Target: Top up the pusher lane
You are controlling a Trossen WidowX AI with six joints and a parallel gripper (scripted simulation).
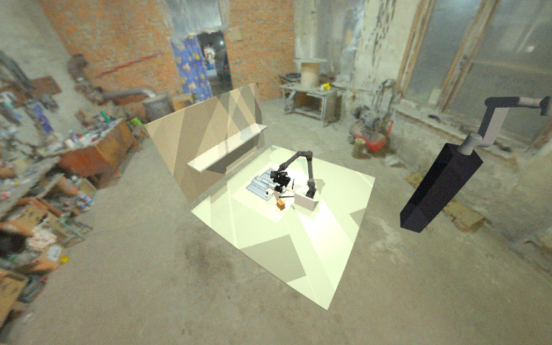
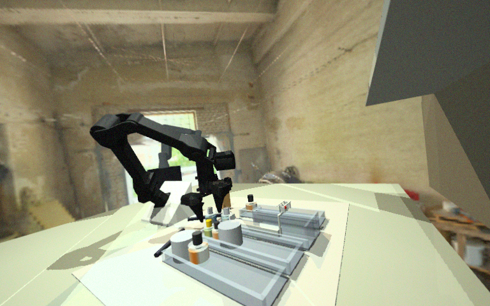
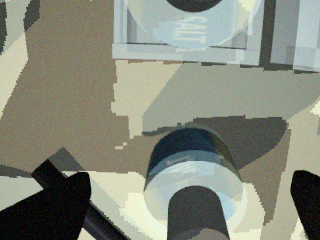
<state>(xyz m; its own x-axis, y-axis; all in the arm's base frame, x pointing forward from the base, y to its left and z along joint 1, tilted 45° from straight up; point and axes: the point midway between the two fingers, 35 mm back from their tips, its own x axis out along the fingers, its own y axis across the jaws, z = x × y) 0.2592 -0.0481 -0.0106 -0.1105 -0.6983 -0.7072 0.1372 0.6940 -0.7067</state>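
Now: gripper tip 220 mm short of the sprung lane, 10 mm to the left of it and 10 mm above it. Round my gripper tip: pusher plate (180 mm ahead, 20 mm above).
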